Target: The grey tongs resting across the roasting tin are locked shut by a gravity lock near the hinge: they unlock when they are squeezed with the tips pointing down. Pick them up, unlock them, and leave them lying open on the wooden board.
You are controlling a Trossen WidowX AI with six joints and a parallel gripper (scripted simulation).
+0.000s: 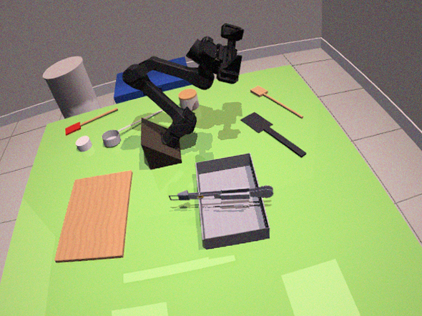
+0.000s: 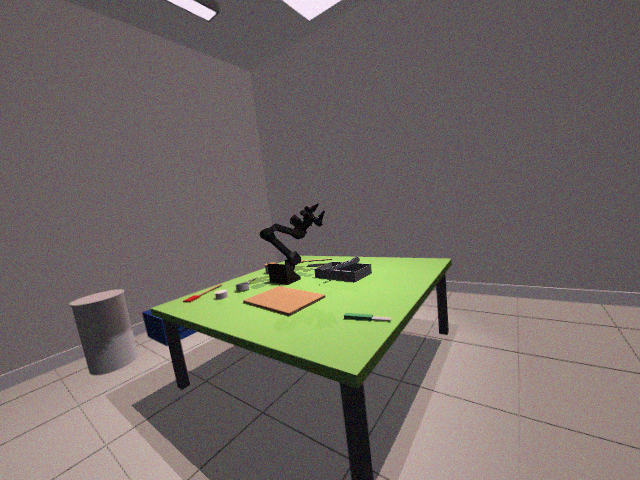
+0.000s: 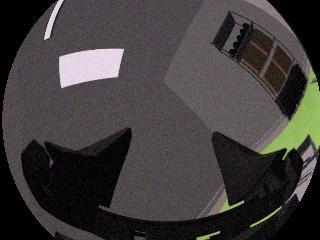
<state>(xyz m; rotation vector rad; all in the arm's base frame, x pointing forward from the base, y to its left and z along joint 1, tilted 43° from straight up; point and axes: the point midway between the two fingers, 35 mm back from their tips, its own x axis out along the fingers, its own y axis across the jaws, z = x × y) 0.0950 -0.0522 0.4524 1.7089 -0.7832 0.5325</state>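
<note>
The dark roasting tin lies 190 mm ahead of my gripper tip, 130 mm to the right of it and 400 mm below it. From my gripper tip the other things lie so: wood-topped pot: 400 mm behind, 170 mm to the right, 400 mm below; wooden board: 100 mm ahead, 580 mm to the right, 420 mm below; black spatula: 100 mm behind, 100 mm to the left, 430 mm below.
</note>
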